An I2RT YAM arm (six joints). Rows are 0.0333 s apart.
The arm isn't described. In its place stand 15 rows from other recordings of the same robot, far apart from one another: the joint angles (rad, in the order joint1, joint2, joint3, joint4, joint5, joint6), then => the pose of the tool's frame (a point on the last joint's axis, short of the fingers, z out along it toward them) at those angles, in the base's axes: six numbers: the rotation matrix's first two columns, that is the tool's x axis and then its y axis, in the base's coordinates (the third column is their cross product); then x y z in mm.
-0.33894, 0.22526, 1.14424, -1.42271, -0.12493, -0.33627 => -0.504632, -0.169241, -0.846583, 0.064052, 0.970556, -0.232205, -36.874, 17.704, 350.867
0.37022, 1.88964, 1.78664, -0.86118, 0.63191, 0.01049 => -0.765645, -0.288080, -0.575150, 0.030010, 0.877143, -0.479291, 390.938, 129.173, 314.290
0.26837, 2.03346, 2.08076, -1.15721, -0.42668, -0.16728 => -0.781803, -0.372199, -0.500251, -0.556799, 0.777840, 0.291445, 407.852, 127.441, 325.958
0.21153, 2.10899, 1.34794, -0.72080, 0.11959, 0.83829 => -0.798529, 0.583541, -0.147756, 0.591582, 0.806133, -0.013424, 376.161, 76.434, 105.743
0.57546, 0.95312, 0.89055, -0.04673, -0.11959, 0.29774 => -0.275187, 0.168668, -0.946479, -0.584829, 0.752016, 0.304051, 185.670, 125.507, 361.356
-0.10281, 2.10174, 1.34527, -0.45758, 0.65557, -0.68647 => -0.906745, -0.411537, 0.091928, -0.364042, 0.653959, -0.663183, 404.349, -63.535, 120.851
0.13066, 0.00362, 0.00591, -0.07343, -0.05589, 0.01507 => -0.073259, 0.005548, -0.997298, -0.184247, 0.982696, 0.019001, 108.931, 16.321, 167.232
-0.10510, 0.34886, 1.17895, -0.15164, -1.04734, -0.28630 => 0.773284, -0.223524, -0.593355, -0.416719, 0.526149, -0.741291, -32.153, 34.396, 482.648
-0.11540, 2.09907, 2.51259, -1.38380, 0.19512, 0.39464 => -0.671289, 0.457518, -0.583136, 0.519840, 0.851424, 0.069588, 411.301, -54.624, 405.037
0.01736, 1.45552, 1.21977, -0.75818, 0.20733, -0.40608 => -0.807527, -0.400630, -0.432892, -0.243521, 0.894909, -0.373944, 301.313, -2.098, 285.640
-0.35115, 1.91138, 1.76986, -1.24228, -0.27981, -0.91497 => -0.786427, -0.523130, -0.328433, -0.559003, 0.828967, 0.018138, 359.552, -121.245, 280.852
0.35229, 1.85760, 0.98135, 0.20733, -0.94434, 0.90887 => -0.987844, 0.129565, -0.085895, -0.031836, 0.372223, 0.927597, 339.219, 155.433, 158.043
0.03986, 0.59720, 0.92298, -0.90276, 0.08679, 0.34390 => -0.502057, 0.316137, -0.804982, 0.214739, 0.947213, 0.238064, 106.387, 1.155, 337.499
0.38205, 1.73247, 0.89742, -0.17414, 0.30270, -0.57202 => -0.547448, -0.776829, -0.311186, -0.600515, 0.623660, -0.500429, 309.153, 112.779, 141.306
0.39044, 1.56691, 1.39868, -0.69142, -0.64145, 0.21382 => -0.825986, -0.156098, -0.541646, -0.502270, 0.639986, 0.581501, 303.973, 148.141, 317.957
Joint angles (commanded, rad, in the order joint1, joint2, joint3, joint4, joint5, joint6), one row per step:
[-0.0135 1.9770 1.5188 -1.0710 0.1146 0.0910]
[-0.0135 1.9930 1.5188 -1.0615 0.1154 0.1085]
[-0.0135 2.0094 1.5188 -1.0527 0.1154 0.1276]
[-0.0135 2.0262 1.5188 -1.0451 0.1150 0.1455]
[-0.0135 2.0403 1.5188 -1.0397 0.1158 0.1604]
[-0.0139 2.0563 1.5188 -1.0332 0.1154 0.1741]
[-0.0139 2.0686 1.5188 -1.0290 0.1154 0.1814]
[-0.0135 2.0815 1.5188 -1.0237 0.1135 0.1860]
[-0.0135 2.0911 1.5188 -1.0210 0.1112 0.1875]
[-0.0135 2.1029 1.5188 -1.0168 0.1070 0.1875]
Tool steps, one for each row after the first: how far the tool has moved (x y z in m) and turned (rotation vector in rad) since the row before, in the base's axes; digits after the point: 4 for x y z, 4 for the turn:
[0.0023 -0.0001 -0.0057 -0.0001 0.0045 -0.0174]
[0.0021 0.0000 -0.0058 0.0007 0.0054 -0.0190]
[0.0019 0.0000 -0.0060 0.0009 0.0071 -0.0178]
[0.0014 0.0000 -0.0051 -0.0005 0.0070 -0.0148]
[0.0016 -0.0002 -0.0058 0.0006 0.0079 -0.0140]
[0.0010 0.0000 -0.0045 0.0001 0.0073 -0.0073]
[0.0011 0.0002 -0.0047 0.0019 0.0070 -0.0042]
[0.0007 0.0001 -0.0035 0.0024 0.0067 -0.0015]
[0.0009 0.0001 -0.0044 0.0043 0.0075 -0.0001]

